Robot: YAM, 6 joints.
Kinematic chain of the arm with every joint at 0, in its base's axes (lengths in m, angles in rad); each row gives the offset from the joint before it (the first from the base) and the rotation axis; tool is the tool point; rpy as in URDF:
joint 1: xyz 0 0 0.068 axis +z
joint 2: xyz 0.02 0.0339 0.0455 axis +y
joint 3: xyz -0.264 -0.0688 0 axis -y
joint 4: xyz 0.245 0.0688 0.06 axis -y
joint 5: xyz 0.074 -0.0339 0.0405 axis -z
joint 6: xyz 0.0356 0 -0.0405 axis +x
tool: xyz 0 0 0 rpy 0 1.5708 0
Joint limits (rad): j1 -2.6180..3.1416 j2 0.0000..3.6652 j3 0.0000..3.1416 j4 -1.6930..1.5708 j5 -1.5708..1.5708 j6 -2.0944..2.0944
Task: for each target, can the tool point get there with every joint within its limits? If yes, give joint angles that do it. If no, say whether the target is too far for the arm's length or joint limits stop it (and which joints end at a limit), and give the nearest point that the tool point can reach.
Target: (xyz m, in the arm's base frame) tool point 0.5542 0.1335 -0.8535
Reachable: no: too far | nearest point 0.3681 0.0887 -0.3562 | short by 0.533 m
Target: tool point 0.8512 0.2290 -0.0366
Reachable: no: too far | nearest point 0.6147 0.1654 0.0061 | short by 0.249 m
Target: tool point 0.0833 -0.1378 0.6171
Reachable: yes | joints -0.8755 1.3460 1.7255 1.2646 0.7510 1.5583
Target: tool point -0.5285 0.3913 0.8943
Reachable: no: too far | nearest point -0.3342 0.2474 0.5983 | short by 0.382 m
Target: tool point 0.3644 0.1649 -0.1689
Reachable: yes | joints 0.3497 3.1066 1.9209 -0.7439 -1.0048 0.2403
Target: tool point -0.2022 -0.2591 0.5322
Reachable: yes | joints 0.8971 0.4254 1.8170 1.1910 0.1020 1.0626
